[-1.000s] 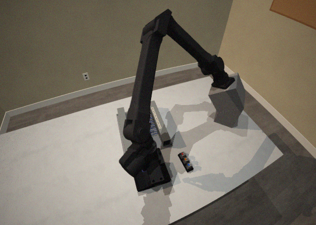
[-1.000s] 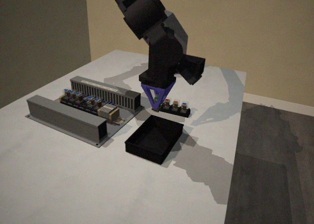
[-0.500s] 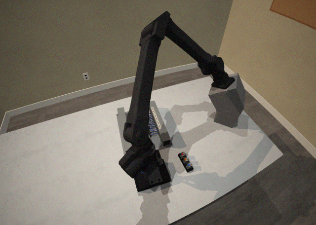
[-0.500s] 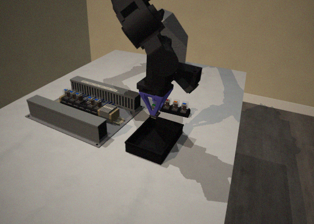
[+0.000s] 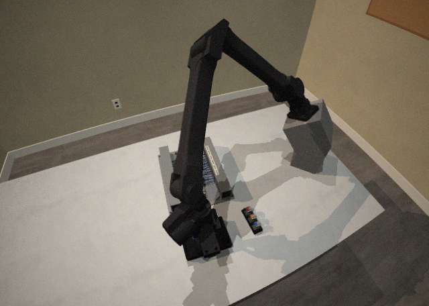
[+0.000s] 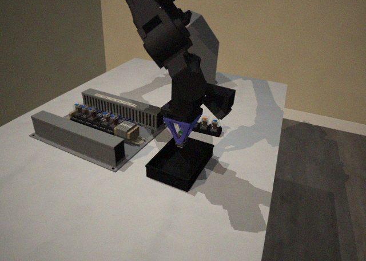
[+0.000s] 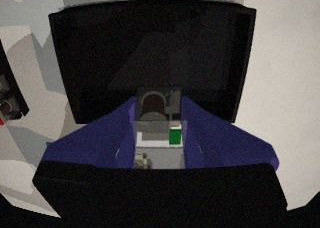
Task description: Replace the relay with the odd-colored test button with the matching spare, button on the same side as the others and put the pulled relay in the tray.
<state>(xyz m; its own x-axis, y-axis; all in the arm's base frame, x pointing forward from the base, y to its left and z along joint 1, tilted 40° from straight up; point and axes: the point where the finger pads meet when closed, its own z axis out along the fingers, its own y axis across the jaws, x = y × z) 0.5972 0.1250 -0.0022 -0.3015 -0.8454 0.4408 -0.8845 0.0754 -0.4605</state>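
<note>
My gripper is now 70 mm above the black tray and 10 mm past it.
</note>
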